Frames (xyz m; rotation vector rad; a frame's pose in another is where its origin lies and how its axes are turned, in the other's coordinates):
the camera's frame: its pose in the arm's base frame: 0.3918 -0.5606 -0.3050 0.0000 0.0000 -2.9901
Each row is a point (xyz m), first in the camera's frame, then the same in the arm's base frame.
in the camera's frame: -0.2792 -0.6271 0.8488
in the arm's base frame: 0.5732 0.1015 0.5438
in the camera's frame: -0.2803 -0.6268 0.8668
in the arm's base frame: 0.5743 0.1013 0.5618
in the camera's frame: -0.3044 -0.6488 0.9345
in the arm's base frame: 0.5948 0.1267 0.6295
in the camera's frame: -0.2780 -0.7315 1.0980
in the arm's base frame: 0.5562 0.2045 0.7930
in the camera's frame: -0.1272 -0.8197 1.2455
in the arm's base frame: 0.3938 0.2689 0.9405
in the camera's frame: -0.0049 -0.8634 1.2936
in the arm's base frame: 0.2663 0.2937 0.9886
